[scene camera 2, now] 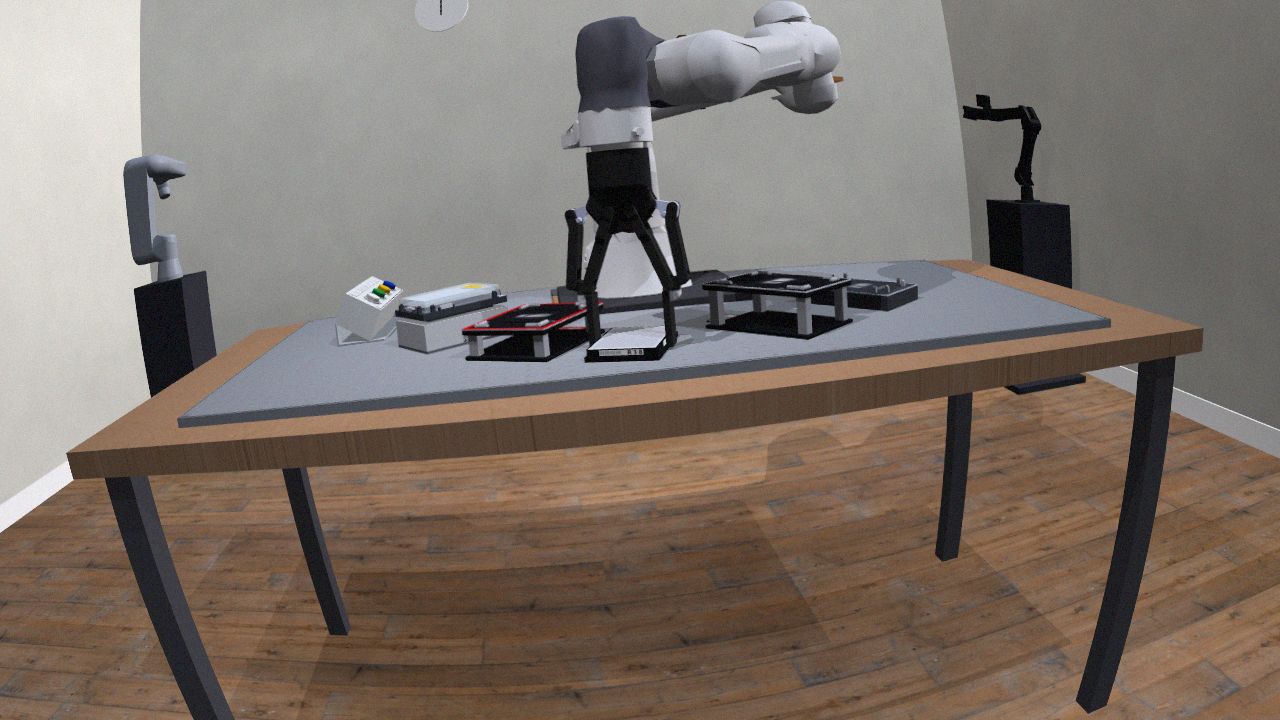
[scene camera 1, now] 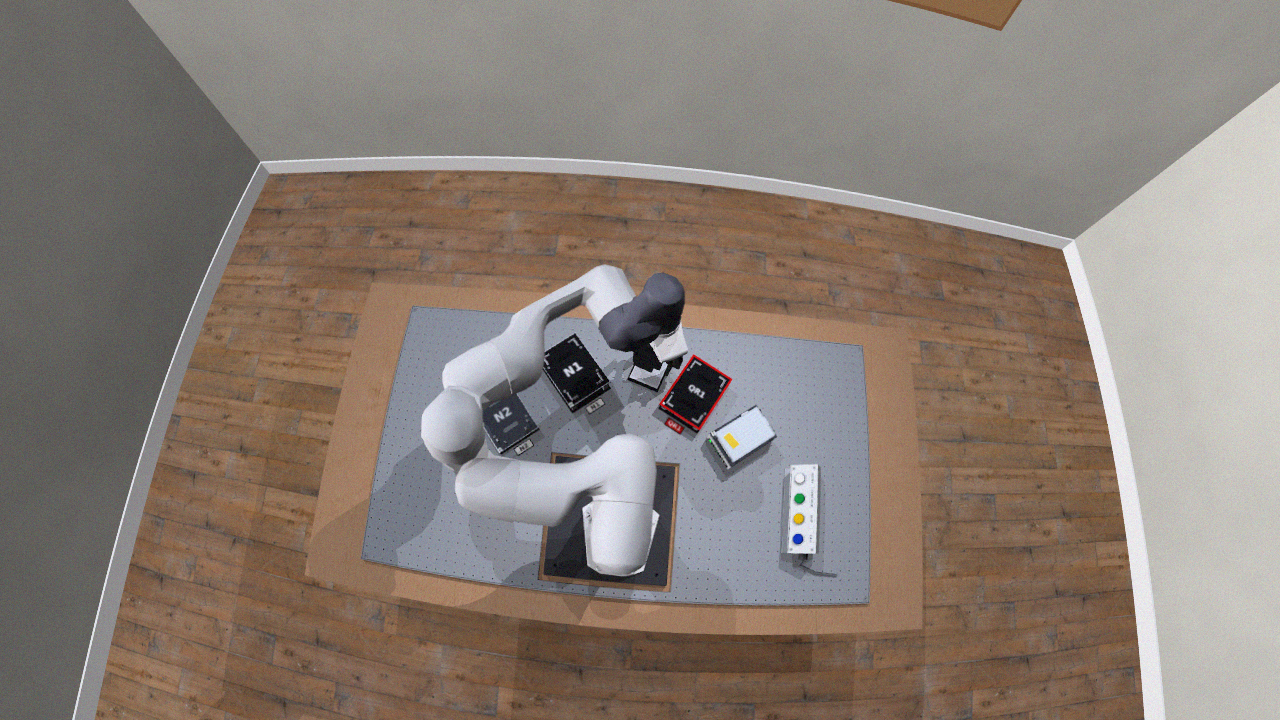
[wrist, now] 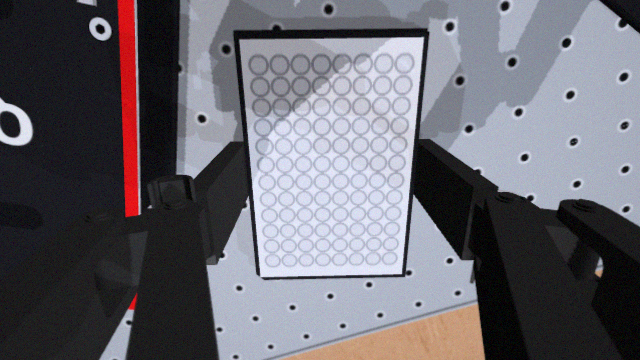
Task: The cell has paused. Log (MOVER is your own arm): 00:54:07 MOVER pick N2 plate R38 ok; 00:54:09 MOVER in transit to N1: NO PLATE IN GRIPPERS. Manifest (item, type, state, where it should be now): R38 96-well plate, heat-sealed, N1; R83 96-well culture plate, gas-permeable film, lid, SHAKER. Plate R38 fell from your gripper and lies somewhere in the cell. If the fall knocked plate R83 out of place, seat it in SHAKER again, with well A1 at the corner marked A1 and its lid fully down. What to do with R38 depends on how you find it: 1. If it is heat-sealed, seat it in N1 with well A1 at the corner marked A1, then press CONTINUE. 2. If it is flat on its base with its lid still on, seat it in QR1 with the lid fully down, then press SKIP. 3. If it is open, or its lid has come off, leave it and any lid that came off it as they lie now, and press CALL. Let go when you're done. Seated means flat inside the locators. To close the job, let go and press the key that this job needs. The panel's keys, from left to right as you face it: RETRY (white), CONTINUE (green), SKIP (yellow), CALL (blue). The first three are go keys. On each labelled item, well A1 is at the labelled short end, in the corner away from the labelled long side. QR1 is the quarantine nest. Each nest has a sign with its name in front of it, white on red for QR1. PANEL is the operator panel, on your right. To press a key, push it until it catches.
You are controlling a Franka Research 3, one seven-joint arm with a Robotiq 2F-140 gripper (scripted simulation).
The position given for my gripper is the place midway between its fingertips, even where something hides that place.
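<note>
There is my gripper (scene camera 2: 633, 345), which I can see at (wrist: 330, 165) as well. I also see a plate R38 (wrist: 331, 118).
</note>
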